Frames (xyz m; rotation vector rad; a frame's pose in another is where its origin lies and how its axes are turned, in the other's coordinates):
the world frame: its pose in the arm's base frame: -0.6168 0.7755 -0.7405 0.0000 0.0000 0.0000
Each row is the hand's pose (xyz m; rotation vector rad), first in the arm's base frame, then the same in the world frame.
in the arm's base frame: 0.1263 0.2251 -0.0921 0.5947 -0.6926 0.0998
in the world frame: 0.7431 -0.5504 0.6484 0.5947 -0.6926 0.0998
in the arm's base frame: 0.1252 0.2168 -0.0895 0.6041 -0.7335 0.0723
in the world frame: 0.7420 -0.5587 0.6510 0.6041 -0.7335 0.0723
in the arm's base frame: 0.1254 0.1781 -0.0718 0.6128 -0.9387 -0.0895
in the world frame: 0.7422 -0.5974 0.6687 0.6128 -0.9387 -0.0895
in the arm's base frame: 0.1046 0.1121 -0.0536 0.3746 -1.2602 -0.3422
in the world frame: 0.7214 -0.6634 0.6869 0.3746 -1.2602 -0.3422
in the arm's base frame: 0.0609 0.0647 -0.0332 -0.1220 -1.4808 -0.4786
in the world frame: 0.6777 -0.7108 0.7073 -0.1220 -1.4808 -0.4786
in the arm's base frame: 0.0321 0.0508 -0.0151 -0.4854 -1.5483 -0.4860
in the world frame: 0.6489 -0.7247 0.7254 -0.4854 -1.5483 -0.4860
